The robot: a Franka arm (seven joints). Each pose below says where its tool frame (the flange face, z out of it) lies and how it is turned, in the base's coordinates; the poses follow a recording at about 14 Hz.
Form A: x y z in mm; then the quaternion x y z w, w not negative.
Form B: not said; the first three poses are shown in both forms.
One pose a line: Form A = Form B
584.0 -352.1 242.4 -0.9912 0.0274 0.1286 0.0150 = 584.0 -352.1 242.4 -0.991 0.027 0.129 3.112
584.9 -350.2 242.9 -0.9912 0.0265 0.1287 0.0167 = 584.9 -350.2 242.9 -0.991 0.027 0.129 3.108
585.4 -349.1 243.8 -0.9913 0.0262 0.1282 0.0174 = 585.4 -349.1 243.8 -0.991 0.026 0.128 3.107
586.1 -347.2 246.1 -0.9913 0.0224 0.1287 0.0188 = 586.1 -347.2 246.1 -0.991 0.022 0.129 3.104
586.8 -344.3 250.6 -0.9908 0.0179 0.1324 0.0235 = 586.8 -344.3 250.6 -0.991 0.018 0.132 3.095
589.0 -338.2 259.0 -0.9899 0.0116 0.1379 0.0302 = 589.0 -338.2 259.0 -0.990 0.012 0.138 3.081
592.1 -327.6 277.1 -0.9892 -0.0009 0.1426 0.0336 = 592.1 -327.6 277.1 -0.990 -0.001 0.143 3.074
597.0 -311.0 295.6 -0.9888 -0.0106 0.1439 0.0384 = 597.0 -311.0 295.6 -0.990 -0.011 0.144 3.065
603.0 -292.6 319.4 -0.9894 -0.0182 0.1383 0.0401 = 603.0 -292.6 319.4 -0.990 -0.018 0.138 3.061
